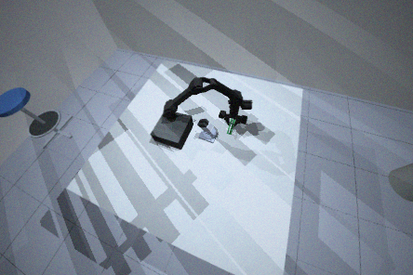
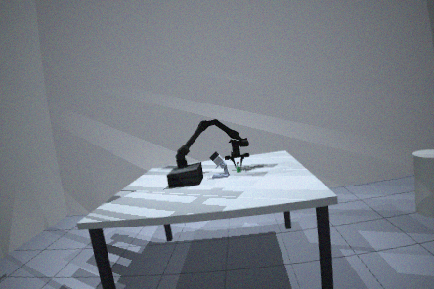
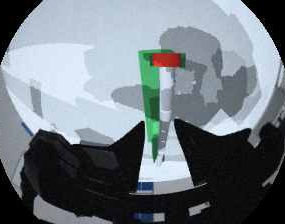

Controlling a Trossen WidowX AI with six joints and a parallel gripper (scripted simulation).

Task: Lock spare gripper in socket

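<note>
Now: gripper tip 1 cm to the right of the green bracket and 1 cm below it. From my gripper tip the other things lie so: mount (12 cm behind, 11 cm to the right, 4 cm above); spare gripper (14 cm behind, 11 cm to the right, 10 cm above).
</note>
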